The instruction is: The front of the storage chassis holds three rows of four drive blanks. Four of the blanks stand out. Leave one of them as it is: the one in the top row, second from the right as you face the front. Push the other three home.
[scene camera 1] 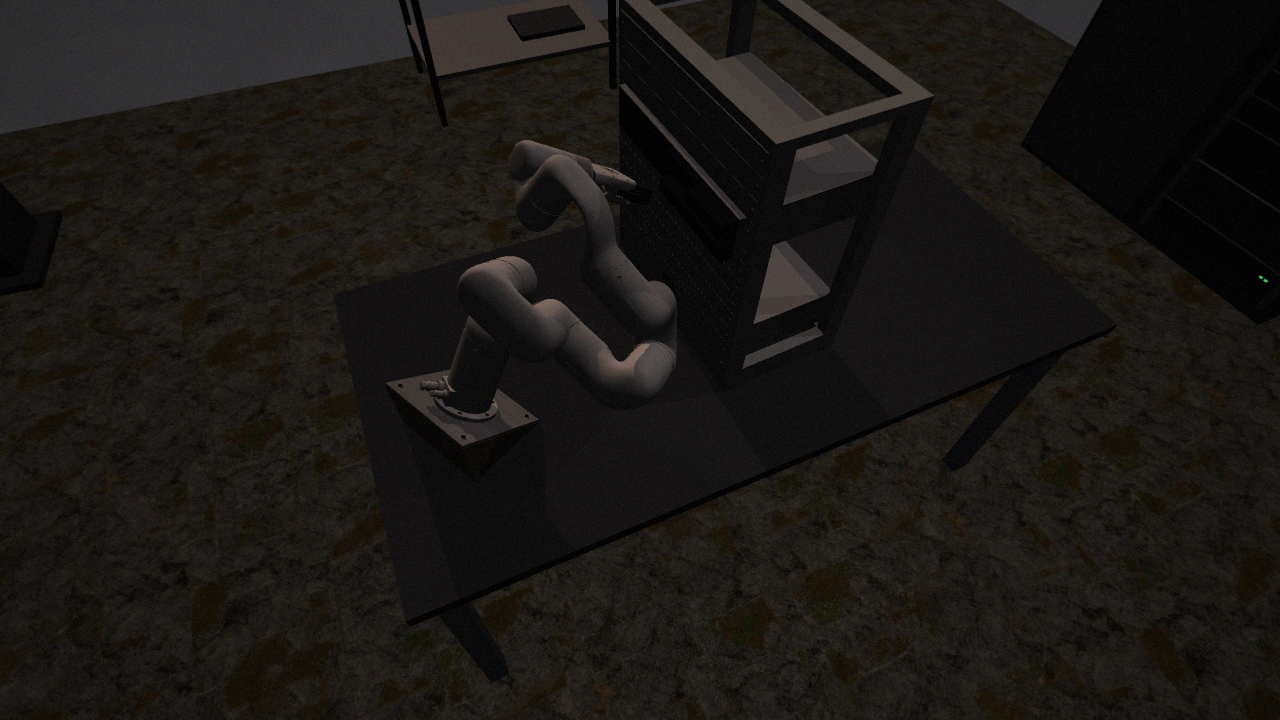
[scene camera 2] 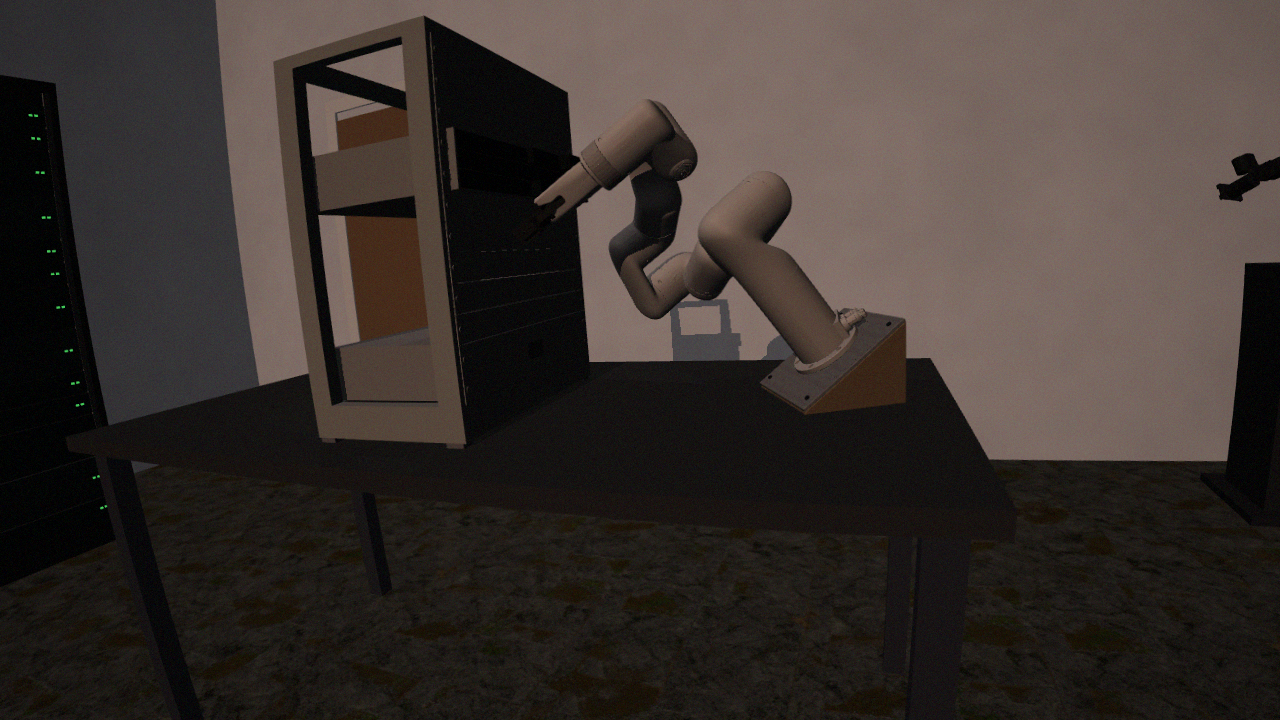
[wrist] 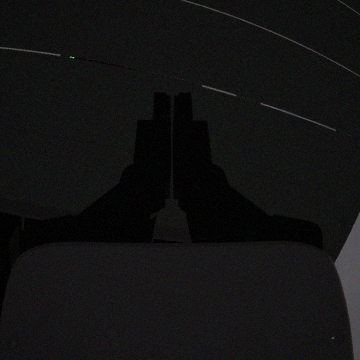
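Seen in the pictures: gripper, fingertip midpoint: (scene camera 1: 647, 196) (scene camera 2: 519, 238) (wrist: 171, 115); arm's base, origin of the base link: (scene camera 1: 465, 404) (scene camera 2: 827, 349).
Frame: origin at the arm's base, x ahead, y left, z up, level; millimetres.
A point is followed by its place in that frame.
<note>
The storage chassis (scene camera 1: 659, 147) @[z 353, x 466, y 204 mm] (scene camera 2: 487, 162) @[z 344, x 453, y 294 mm] is a dark unit that stands out from the upper front of the rack. Its front is very dark, and I cannot tell the single drive blanks or how far each stands out. My gripper (scene camera 1: 646, 191) @[z 226, x 454, y 225 mm] (scene camera 2: 529, 232) @[z 226, x 454, y 225 mm] (wrist: 171, 115) @[z 226, x 454, y 225 mm] is shut and empty. It points obliquely down at the rack front, and in scene camera 2 its fingertips show lower than the chassis. Contact with the front cannot be told. In the wrist view, dark panels with thin light seams and a small green light (wrist: 72, 57) @[z 208, x 485, y 173 mm] show beyond the fingertips.
The open-sided rack (scene camera 1: 785, 192) @[z 444, x 562, y -84 mm] (scene camera 2: 447, 358) @[z 58, x 467, y 412 mm] stands on the dark table (scene camera 1: 644, 483) @[z -78, x 293, y -238 mm] (scene camera 2: 716, 465) @[z -77, x 80, y 391 mm]. The arm's wedge base (scene camera 1: 478, 438) @[z 33, x 12, y -106 mm] (scene camera 2: 863, 371) @[z -19, x -69, y 93 mm] is on the same table, facing the rack front. A shelf unit (scene camera 1: 429, 76) and a dark cabinet (scene camera 2: 40, 268) stand beyond the table.
</note>
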